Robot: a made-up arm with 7 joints.
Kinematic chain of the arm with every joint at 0, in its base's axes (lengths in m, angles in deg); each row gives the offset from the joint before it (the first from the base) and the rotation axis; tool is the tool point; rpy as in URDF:
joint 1: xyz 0 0 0.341 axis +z
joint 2: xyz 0 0 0 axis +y
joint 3: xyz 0 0 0.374 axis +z
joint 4: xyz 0.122 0 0 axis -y
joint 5: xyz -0.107 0 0.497 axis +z
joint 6: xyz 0 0 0 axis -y
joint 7: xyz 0.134 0 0 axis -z
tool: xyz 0 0 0 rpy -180 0 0
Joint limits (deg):
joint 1: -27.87..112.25
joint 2: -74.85..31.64
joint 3: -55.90..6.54
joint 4: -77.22..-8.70
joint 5: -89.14..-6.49
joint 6: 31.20..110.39
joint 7: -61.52..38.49
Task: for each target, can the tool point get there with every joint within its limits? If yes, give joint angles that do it. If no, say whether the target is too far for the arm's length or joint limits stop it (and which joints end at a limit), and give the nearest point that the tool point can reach.
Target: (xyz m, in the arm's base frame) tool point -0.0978 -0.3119 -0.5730
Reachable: no: joint limits stop it (at a limit: joint 1, joint 2, joint 4, joint 5, joint 6) | nearest point 0.4996 -0.6607 0.4571 | short by 1.241 m
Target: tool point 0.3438 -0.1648 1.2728
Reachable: yes | joints 55.46 -10.74 -48.87 -39.69 -82.27 56.56 -15.79
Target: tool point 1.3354 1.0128 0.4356
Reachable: no: too far | nearest point 0.7475 0.5669 0.5213 | short by 0.743 m
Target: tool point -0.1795 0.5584 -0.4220
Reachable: no: joint limits stop it (at a limit: joint 2, joint 4, joint 5, joint 6) | nearest point -0.2552 0.7939 0.4057 | short by 0.864 m
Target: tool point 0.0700 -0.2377 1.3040
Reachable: yes | joints -2.19 -29.45 -21.55 -55.35 -39.70 76.99 0.71
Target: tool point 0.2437 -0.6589 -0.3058
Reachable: no: joint limits stop it (at a limit: joint 1, joint 2, joint 4, joint 5, joint 6) | nearest point 0.5033 -0.6581 0.4559 | short by 0.805 m
